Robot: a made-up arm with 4 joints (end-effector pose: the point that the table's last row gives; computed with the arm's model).
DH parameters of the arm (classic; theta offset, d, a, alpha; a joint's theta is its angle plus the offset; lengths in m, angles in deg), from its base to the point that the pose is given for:
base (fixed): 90 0.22 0.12 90
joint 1: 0 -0.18 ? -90
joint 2: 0 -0.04 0.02 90
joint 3: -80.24 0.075 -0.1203 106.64
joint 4: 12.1 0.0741 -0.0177 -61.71
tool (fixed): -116.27 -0.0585 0 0
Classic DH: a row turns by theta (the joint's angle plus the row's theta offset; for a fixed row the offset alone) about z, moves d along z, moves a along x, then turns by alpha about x.
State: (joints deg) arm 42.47 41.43 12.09 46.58
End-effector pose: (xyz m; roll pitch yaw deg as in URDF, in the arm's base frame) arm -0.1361 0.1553 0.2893 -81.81 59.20 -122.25
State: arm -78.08 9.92 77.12 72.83
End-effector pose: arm -0.1311 0.0568 0.1604 -32.24 20.73 -141.76
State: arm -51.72 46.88 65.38 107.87
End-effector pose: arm -0.0896 0.1302 0.0962 -37.65 30.13 -129.48
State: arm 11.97 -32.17 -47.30 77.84
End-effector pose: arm -0.1258 0.2022 0.2768 1.11 0.87 -162.63
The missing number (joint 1, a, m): 0.09
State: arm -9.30 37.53 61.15 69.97
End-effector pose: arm -0.1132 0.1764 0.1582 -93.45 39.62 -146.42
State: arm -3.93 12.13 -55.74 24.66
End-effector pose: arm -0.1838 0.2881 0.2619 -12.32 -31.45 -147.33
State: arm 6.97 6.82 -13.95 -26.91
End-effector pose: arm -0.1617 0.1975 0.3428 -106.62 -29.77 -119.92
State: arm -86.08 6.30 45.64 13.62
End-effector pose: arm -0.1603 0.1209 0.2186 -42.80 -34.63 -150.49
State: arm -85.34 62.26 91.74 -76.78
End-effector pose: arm -0.0279 0.0097 0.1375 130.49 -7.20 -69.65
